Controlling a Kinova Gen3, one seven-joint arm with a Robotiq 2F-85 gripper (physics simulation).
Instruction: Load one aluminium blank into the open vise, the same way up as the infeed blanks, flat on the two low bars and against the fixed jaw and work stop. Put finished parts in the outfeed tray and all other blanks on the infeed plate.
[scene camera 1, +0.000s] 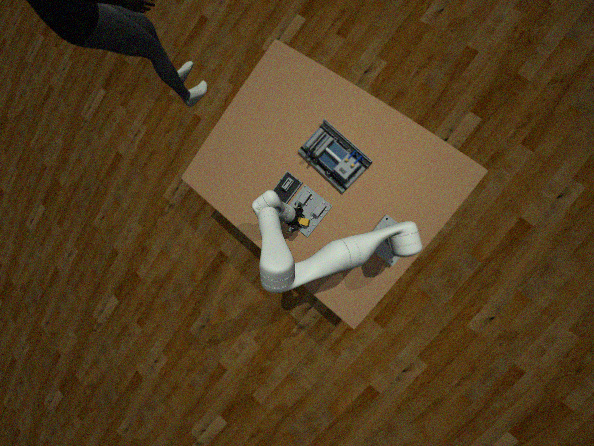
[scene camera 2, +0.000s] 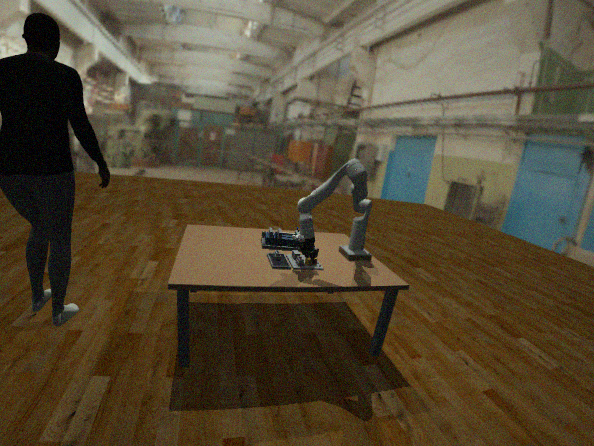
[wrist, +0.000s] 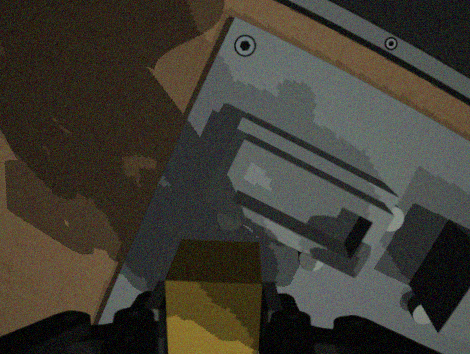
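Where they show: gripper, fingertip midpoint: (scene camera 1: 302, 221) (scene camera 2: 310, 263) (wrist: 216, 304); arm's base at its link origin: (scene camera 2: 355, 248).
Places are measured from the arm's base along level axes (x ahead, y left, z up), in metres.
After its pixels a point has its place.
My gripper (wrist: 216, 304) @[x 0.395, y 0.145, z -0.025 m] (scene camera 1: 298, 221) @[x 0.395, y 0.145, z -0.025 m] (scene camera 2: 311, 254) @[x 0.395, y 0.145, z -0.025 m] is shut on a yellow block (wrist: 212, 297) @[x 0.415, y 0.147, z 0.004 m] (scene camera 1: 304, 222) @[x 0.378, y 0.140, z 0.005 m], whose sides meet both fingers. It is low over the grey infeed plate (wrist: 280, 65) @[x 0.493, y 0.149, z -0.033 m] (scene camera 1: 323, 202) @[x 0.350, y 0.018, z -0.024 m] (scene camera 2: 317, 268) @[x 0.372, y 0.190, z -0.035 m]; whether the block touches the plate is hidden. In the wrist view a grey blank (wrist: 290, 182) @[x 0.457, y 0.134, z -0.012 m] with long parallel edges lies on the plate, ahead and right of the block. The vise (scene camera 1: 335, 155) @[x 0.392, y -0.187, z 0.045 m] (scene camera 2: 280, 240) @[x 0.468, y -0.146, z 0.008 m] stands farther in on the table; its jaws are too small to read. The dark outfeed tray (scene camera 1: 283, 194) @[x 0.546, y 0.076, z -0.035 m] (wrist: 425, 65) @[x 0.510, y 0.099, z -0.029 m] beside the plate bears a small grey part (scene camera 1: 287, 184) @[x 0.545, y 0.024, z -0.014 m].
A black-faced block (wrist: 447, 275) @[x 0.442, y 0.068, z -0.011 m] stands on the plate at the right of the wrist view. The arm's base (scene camera 1: 386, 220) @[x 0.066, y -0.045, z 0.000 m] (scene camera 2: 355, 253) @[x 0.051, y 0.077, z -0.001 m] is on the table (scene camera 1: 240, 115) @[x 0.971, y -0.180, z -0.041 m] (scene camera 2: 215, 260) @[x 0.894, y 0.031, z -0.041 m]. A person (scene camera 1: 125, 30) (scene camera 2: 40, 120) stands on the floor away from the table.
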